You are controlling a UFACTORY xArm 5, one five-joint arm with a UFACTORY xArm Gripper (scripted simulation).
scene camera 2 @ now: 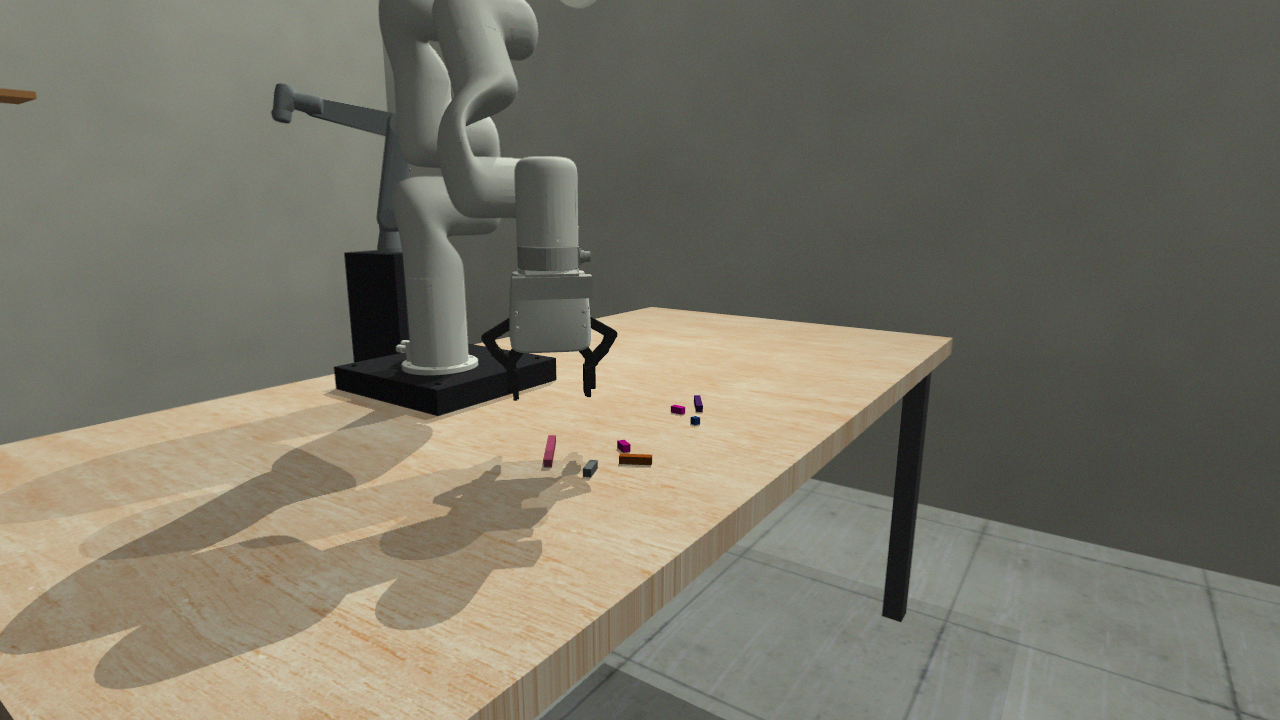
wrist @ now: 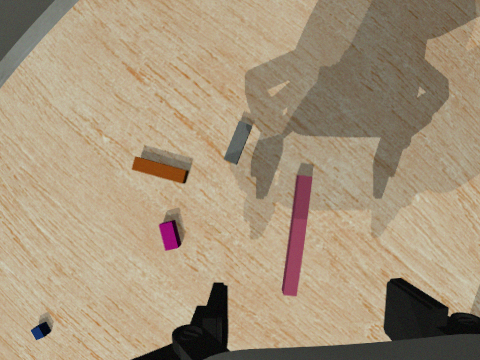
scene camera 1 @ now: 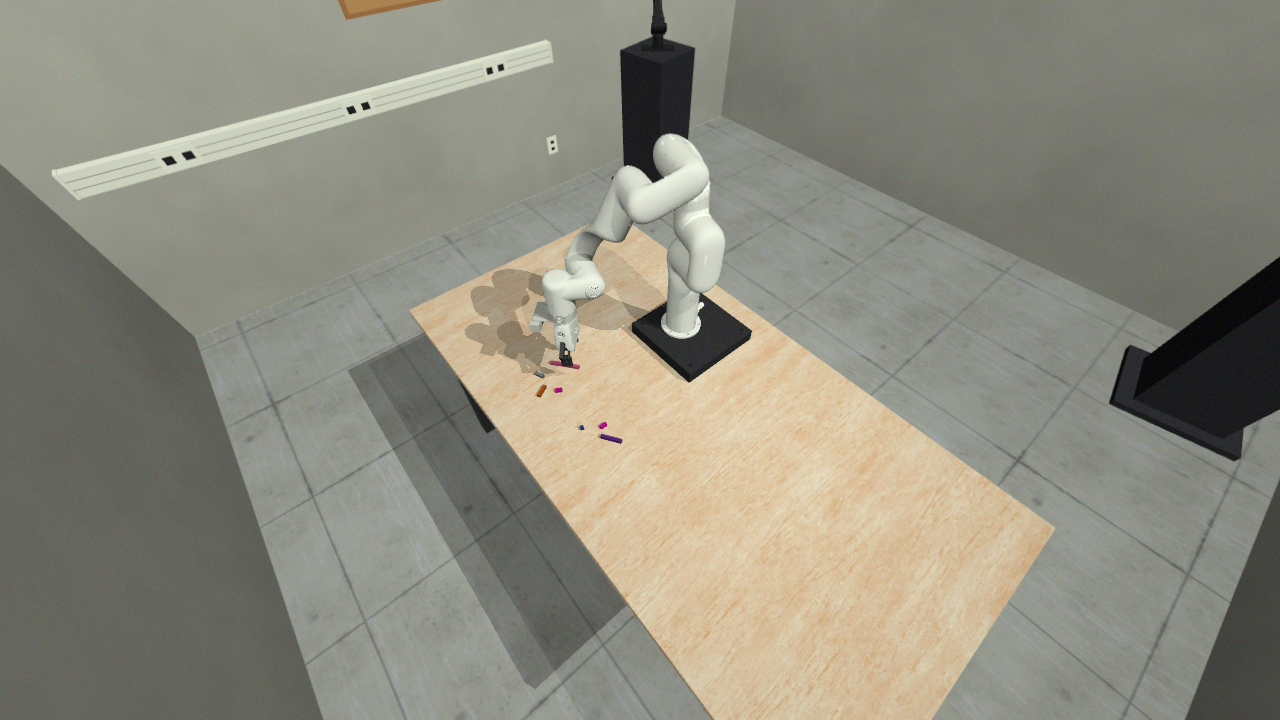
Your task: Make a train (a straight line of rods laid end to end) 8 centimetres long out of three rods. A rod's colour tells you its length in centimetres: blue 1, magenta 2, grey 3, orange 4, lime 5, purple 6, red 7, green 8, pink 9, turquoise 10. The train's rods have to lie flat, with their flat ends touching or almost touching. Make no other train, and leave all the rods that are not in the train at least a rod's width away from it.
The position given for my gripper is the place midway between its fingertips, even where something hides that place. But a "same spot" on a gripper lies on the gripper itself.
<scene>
My gripper shows in scene camera 2, in the wrist view and in scene camera 1 (570, 353). The same spot on my gripper: (wrist: 410, 313) is (scene camera 2: 512, 381).
</scene>
